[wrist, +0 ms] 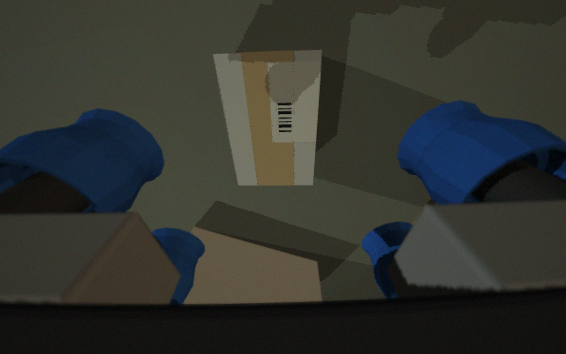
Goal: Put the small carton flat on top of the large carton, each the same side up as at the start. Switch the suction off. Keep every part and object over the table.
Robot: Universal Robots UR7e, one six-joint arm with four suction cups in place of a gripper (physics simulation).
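Frame: origin at the arm's base, x ahead, y left, z up, level; metres.
Seen in the pictures: hand at its tool point: (282, 204).
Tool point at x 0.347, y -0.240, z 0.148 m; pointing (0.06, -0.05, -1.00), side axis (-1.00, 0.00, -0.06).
Offsets run from my tool point to a thing's top centre. "pt": to the spot under its first point. Level surfaces: height alone.
A white carton {pt 0.023 m back, 0.046 m left, 0.126 m down} (305, 165) with a tan band along its length and a barcode label lies on the table in the upper middle of the wrist view, with its label facing up. I cannot tell from its size whether it is the small or the large carton, and a second carton of this look does not show. My gripper (282, 187) has four blue suction cups, two large in view at the sides and two smaller lower down. They hang above the table, apart from the carton, and hold nothing. A rounded shadow falls across the label.
A plain, light brown flat-topped object {0.098 m ahead, 0.377 m left, 0.045 m down} (257, 270) shows at the bottom middle, below the carton, partly hidden by the dark gripper body. The greenish-grey table top {0.201 m down} (190, 100) lies around both. Dark shadows fall on it to the right of the carton and above it.
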